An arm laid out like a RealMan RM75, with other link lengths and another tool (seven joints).
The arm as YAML. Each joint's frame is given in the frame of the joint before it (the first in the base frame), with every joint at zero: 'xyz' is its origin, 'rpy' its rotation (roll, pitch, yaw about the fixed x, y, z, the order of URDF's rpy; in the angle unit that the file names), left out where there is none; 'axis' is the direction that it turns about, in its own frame. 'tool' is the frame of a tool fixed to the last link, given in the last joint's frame.
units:
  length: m
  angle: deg
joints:
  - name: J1
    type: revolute
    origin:
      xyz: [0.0, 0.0, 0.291]
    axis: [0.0, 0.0, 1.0]
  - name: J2
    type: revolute
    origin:
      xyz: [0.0, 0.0, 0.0]
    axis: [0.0, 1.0, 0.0]
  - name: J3
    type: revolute
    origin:
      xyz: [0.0, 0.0, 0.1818]
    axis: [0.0, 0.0, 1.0]
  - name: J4
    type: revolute
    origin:
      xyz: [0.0, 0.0, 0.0]
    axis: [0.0, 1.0, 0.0]
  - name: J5
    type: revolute
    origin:
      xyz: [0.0, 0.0, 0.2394]
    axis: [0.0, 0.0, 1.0]
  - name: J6
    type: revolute
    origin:
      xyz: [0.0, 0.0, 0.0]
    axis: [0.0, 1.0, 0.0]
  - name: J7
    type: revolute
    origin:
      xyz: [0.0, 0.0, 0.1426]
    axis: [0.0, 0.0, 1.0]
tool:
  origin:
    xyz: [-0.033, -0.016, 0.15]
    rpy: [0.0, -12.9, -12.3]
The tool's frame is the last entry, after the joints.
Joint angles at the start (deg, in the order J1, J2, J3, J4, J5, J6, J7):
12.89, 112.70, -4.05, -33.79, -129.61, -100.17, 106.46
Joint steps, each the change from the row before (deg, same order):
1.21, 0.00, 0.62, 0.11, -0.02, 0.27, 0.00
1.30, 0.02, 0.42, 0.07, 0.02, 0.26, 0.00
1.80, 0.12, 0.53, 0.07, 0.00, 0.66, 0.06
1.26, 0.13, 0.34, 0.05, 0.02, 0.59, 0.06
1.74, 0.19, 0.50, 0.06, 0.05, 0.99, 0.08
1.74, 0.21, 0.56, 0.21, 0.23, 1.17, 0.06
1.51, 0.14, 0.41, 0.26, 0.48, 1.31, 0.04
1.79, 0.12, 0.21, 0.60, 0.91, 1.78, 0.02
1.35, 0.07, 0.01, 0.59, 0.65, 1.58, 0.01
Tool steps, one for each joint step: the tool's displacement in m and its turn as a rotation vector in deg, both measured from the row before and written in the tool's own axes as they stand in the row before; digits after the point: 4 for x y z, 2 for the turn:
-0.0066, 0.0019, 0.0068, -0.57, -0.60, -0.51
-0.0064, 0.0027, 0.0077, -0.74, -0.46, -0.59
-0.0081, 0.0027, 0.0110, -0.78, -0.59, -0.76
-0.0054, 0.0015, 0.0080, -0.46, -0.42, -0.49
-0.0076, 0.0014, 0.0110, -0.46, -0.65, -0.70
-0.0081, 0.0011, 0.0114, -0.37, -0.91, -0.59
-0.0082, 0.0000, 0.0102, -0.12, -1.03, -0.55
-0.0095, 0.0004, 0.0131, -0.18, -1.33, -0.52
-0.0059, -0.0001, 0.0103, -0.01, -0.85, -0.33

